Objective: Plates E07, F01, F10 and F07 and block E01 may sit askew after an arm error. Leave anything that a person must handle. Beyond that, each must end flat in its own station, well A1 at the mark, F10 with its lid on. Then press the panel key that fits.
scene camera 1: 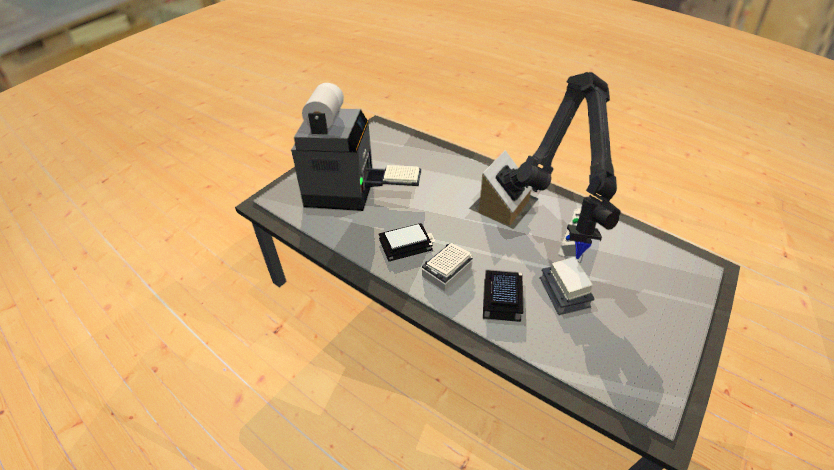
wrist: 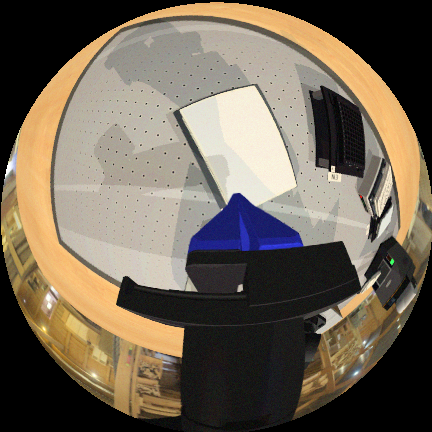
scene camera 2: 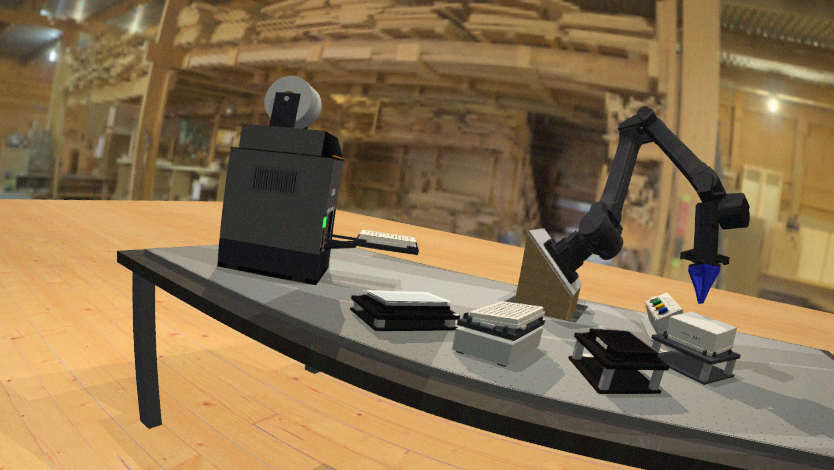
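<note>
My gripper [scene camera 1: 579, 255] [scene camera 2: 700, 302] [wrist: 236, 198] is shut and empty, pointing down close to the key panel [scene camera 1: 569, 248] [scene camera 2: 664, 310], above table height. The panel has green, yellow and blue keys; the gripper covers it in the wrist view. A thick white block [scene camera 1: 571, 278] [scene camera 2: 700, 333] [wrist: 240, 145] lies on a grey raised station. A black plate [scene camera 1: 504, 288] [scene camera 2: 624, 343] [wrist: 352, 137] sits on the station labelled N3. A cream welled plate [scene camera 1: 449, 259] [scene camera 2: 505, 313] and a white-topped plate [scene camera 1: 406, 236] [scene camera 2: 408, 298] sit on their stations. Another cream plate [scene camera 1: 401, 173] [scene camera 2: 386, 236] lies on the machine's tray. Plate names are unreadable.
The dark machine [scene camera 1: 329, 175] [scene camera 2: 274, 204] with a white roll [scene camera 1: 324, 100] [scene camera 2: 291, 102] and green light stands at the far left. The arm's wooden wedge base [scene camera 1: 496, 201] [scene camera 2: 534, 277] stands behind the stations, left of the panel.
</note>
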